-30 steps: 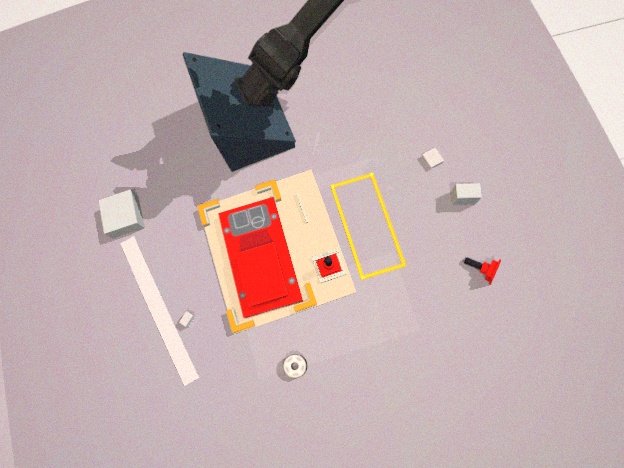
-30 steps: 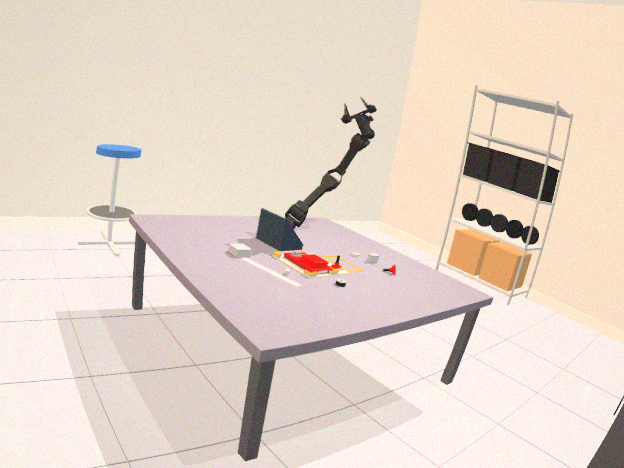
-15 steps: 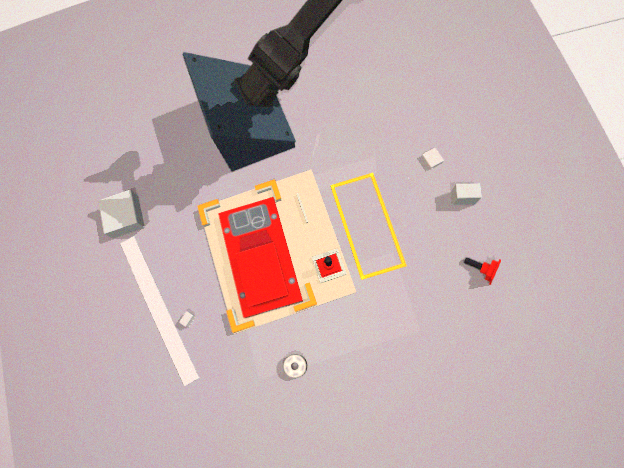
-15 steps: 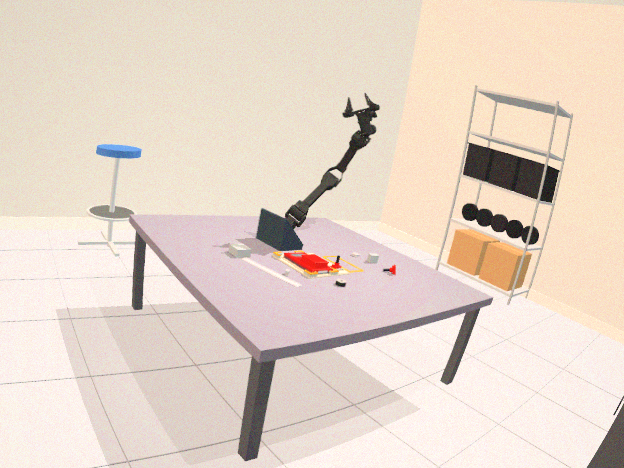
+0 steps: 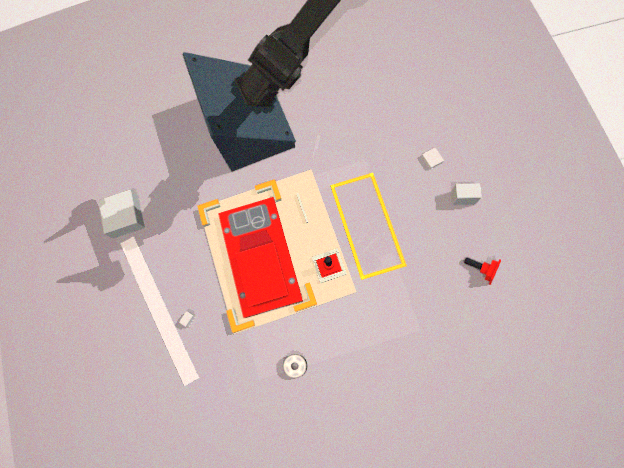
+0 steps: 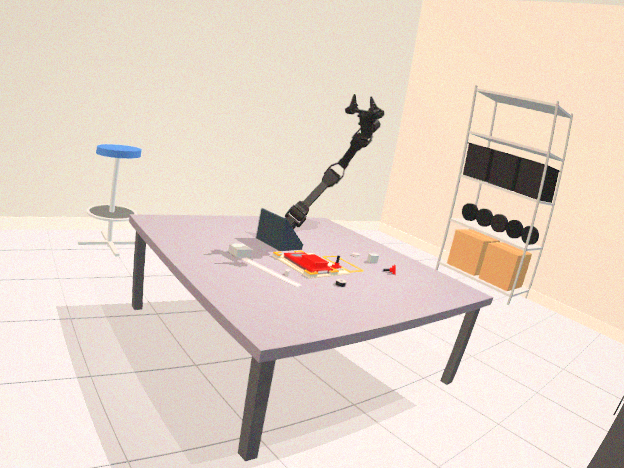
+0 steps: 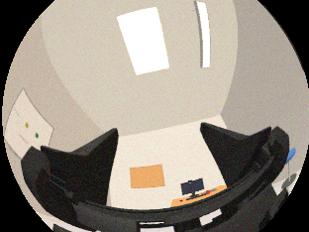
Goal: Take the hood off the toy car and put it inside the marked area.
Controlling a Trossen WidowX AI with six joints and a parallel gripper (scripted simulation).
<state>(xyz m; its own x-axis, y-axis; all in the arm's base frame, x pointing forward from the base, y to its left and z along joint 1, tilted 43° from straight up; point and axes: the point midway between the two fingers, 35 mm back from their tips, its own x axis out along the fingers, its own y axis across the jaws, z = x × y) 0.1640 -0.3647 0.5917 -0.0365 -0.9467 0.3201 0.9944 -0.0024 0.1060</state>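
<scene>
My gripper tip is 72 cm above the hood, 25 cm to the left of it and 12 cm short of it. Round my gripper tip: white strip 76 cm below, 45 cm to the right, 9 cm ahead.
</scene>
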